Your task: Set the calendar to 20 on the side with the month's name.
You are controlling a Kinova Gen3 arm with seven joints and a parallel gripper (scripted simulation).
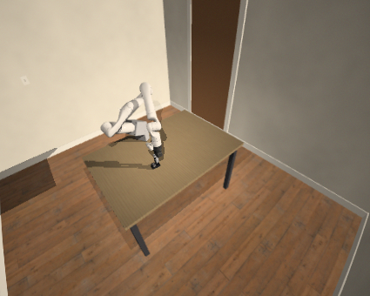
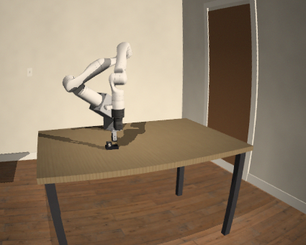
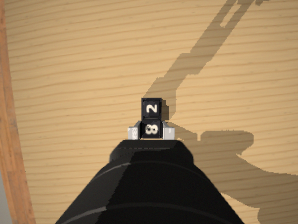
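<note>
Now: the dark cube 10 mm below my hand. Round my hand: dark tray (10 mm behind, 10 mm to the right, 60 mm below).
</note>
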